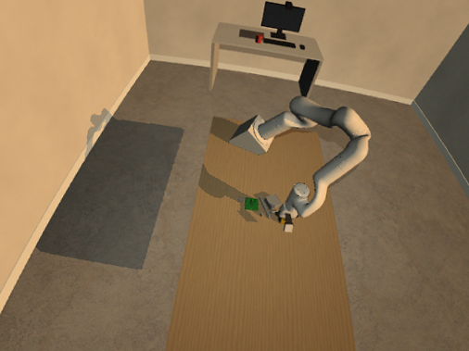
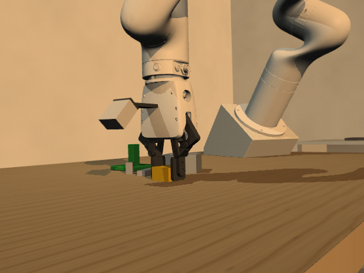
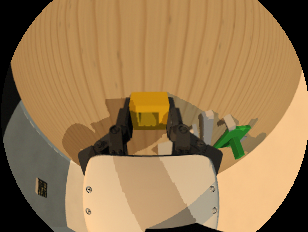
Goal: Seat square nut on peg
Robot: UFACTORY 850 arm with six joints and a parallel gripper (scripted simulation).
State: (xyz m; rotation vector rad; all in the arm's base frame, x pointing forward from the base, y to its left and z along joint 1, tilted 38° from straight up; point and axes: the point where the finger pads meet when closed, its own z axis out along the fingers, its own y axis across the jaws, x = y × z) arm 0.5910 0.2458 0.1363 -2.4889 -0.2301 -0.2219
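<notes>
Now: the grey block 10 cm behind my hand and 9 cm to the right of it.
</notes>
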